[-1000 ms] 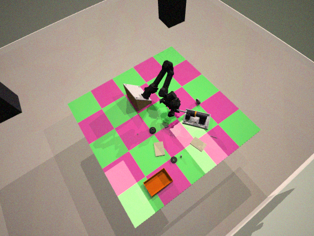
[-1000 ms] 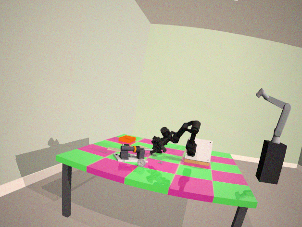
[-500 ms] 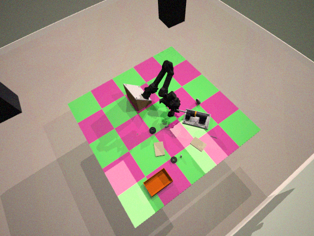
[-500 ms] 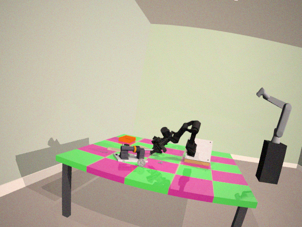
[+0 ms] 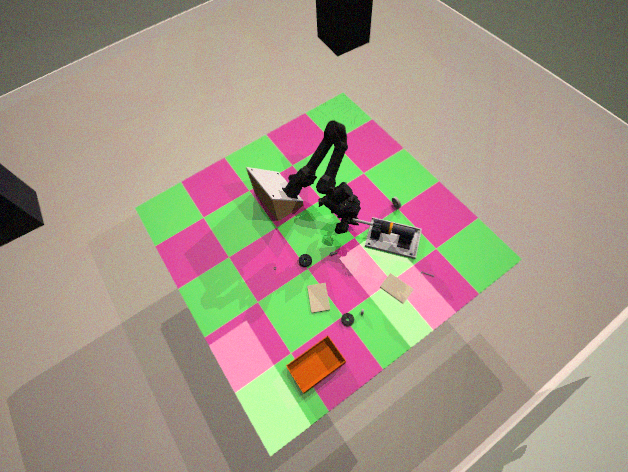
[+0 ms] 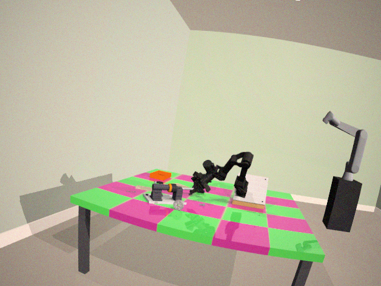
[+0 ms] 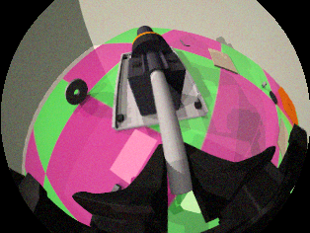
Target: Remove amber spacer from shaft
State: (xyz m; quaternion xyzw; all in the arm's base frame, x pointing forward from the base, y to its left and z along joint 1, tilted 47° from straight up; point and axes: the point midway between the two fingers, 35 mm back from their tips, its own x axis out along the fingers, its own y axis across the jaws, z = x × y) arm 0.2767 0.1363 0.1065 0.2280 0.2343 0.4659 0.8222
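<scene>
Right now my gripper tip is 50 mm short of the grey shaft, 40 mm to the right of it and 20 mm below it. Also, from my gripper tip: grey gear: 220 mm to the left, 30 mm below, 10 mm behind; amber spacer: 110 mm ahead, 90 mm to the left, 20 mm above; orange tray: 470 mm to the right, 410 mm ahead, 50 mm below.
</scene>
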